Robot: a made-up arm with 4 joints. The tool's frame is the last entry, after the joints.
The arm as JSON. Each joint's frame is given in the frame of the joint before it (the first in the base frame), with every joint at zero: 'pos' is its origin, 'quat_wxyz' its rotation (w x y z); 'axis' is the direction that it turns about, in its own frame. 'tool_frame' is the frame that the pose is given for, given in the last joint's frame.
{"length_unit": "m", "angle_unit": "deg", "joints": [
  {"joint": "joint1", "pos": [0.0, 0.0, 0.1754], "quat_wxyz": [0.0, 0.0, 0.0, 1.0], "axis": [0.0, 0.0, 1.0]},
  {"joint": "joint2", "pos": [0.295, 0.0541, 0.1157], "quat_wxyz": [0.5, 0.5, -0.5, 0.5], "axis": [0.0, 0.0, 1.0]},
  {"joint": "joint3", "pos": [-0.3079, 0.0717, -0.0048], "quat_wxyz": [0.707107, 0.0, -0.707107, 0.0], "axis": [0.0, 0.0, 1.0]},
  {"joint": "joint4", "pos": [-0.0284, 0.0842, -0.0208], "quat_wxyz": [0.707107, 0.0, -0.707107, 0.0], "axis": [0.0, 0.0, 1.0]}
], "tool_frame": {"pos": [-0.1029, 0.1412, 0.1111], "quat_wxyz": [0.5, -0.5, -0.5, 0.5]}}
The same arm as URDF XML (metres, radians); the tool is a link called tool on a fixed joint. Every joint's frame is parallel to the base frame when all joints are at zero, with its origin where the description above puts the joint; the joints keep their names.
<robot name="arm">
  <joint name="joint1" type="continuous">
    <parent link="base"/>
    <child link="link1"/>
    <origin xyz="0 0 0.1754"/>
    <axis xyz="0 0 1"/>
  </joint>
  <joint name="joint2" type="continuous">
    <parent link="link1"/>
    <child link="link2"/>
    <origin xyz="-0.295 -0.0541 0.1157"/>
    <axis xyz="0 1 0"/>
  </joint>
  <joint name="joint3" type="continuous">
    <parent link="link2"/>
    <child link="link3"/>
    <origin xyz="0.0717 -0.0048 -0.3079"/>
    <axis xyz="0 0 -1"/>
  </joint>
  <joint name="joint4" type="continuous">
    <parent link="link3"/>
    <child link="link4"/>
    <origin xyz="0.0842 -0.0284 0.0208"/>
    <axis xyz="0 -1 0"/>
  </joint>
  <joint name="tool_fixed" type="fixed">
    <parent link="link4"/>
    <child link="tool"/>
    <origin xyz="0.1412 -0.1111 0.1029"/>
  </joint>
  <link name="base"/>
  <link name="link1"/>
  <link name="link2"/>
  <link name="link3"/>
  <link name="link4"/>
  <link name="tool"/>
</robot>

